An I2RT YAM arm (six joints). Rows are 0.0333 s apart.
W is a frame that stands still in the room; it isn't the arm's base.
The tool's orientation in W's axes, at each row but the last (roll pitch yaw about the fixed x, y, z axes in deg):
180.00, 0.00, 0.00
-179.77, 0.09, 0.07
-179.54, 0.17, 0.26
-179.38, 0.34, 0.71
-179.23, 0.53, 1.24
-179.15, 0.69, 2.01
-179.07, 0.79, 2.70
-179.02, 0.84, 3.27
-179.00, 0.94, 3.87
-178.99, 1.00, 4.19
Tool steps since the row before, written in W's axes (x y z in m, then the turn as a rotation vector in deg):
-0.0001, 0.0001, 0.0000, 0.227, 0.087, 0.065
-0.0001, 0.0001, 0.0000, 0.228, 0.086, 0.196
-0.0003, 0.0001, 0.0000, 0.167, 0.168, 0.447
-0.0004, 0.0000, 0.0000, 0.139, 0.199, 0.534
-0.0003, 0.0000, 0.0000, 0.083, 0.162, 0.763
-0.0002, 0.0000, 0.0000, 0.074, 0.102, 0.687
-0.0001, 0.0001, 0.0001, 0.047, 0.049, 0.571
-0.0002, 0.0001, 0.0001, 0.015, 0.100, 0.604
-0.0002, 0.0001, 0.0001, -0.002, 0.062, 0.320
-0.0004, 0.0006, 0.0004, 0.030, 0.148, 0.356
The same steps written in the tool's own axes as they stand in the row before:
-0.0001, -0.0001, 0.0000, 0.227, -0.087, -0.065
-0.0001, -0.0001, 0.0000, 0.228, -0.087, -0.196
-0.0003, -0.0001, 0.0000, 0.166, -0.171, -0.446
-0.0004, 0.0000, 0.0000, 0.138, -0.203, -0.533
-0.0003, 0.0000, 0.0000, 0.079, -0.170, -0.762
-0.0002, 0.0000, 0.0000, 0.069, -0.110, -0.686
-0.0001, -0.0001, -0.0001, 0.041, -0.056, -0.571
-0.0002, -0.0001, -0.0001, 0.012, -0.109, -0.602
-0.0002, -0.0001, -0.0001, -0.003, -0.068, -0.319
-0.0004, -0.0006, -0.0004, 0.035, -0.152, -0.354

